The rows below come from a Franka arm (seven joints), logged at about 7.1 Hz.
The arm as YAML. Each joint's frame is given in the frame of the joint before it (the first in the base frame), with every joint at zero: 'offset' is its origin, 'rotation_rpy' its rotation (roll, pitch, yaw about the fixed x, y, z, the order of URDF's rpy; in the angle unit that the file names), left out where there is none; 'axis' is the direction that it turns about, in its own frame. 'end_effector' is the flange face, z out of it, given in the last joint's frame.
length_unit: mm
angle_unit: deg
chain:
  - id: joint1
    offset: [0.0, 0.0, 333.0]
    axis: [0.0, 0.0, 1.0]
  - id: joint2
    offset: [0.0, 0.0, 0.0]
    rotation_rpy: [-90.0, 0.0, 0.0]
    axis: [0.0, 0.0, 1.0]
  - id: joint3
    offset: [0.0, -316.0, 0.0]
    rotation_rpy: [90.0, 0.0, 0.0]
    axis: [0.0, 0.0, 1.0]
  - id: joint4
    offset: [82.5, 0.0, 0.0]
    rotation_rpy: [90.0, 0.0, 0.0]
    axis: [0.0, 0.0, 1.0]
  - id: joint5
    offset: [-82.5, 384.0, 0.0]
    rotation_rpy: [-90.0, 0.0, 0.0]
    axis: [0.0, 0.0, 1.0]
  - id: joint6
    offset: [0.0, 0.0, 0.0]
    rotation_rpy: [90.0, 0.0, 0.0]
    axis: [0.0, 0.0, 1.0]
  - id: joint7
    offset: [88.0, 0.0, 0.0]
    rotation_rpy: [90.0, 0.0, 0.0]
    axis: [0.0, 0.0, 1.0]
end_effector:
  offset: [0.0, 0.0, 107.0]
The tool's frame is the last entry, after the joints.
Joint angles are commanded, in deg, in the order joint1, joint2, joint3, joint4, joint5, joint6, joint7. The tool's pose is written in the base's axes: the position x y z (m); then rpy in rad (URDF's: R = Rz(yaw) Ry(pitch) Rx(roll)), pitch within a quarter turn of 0, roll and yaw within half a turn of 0. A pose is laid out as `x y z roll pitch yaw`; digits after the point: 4 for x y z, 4 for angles.
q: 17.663, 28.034, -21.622, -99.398, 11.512, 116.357, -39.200
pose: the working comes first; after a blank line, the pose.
Where each joint sits with the arm in this pose, in the base's axes (m; each line is computed from the numbers above, not from the rounded line before):
joint1: 0.0000 0.0000 0.3330
joint2: 0.0000 0.0000 0.3330
joint3: 0.1415 0.0451 0.6119
joint4: 0.2152 0.0366 0.5759
joint5: 0.5742 -0.0008 0.4210
joint6: 0.5742 -0.0008 0.4210
joint7: 0.6603 -0.0135 0.4076
the tool: 0.6440 -0.0122 0.3018

0.6440 -0.0122 0.3018 -3.0524 0.1247 0.5439
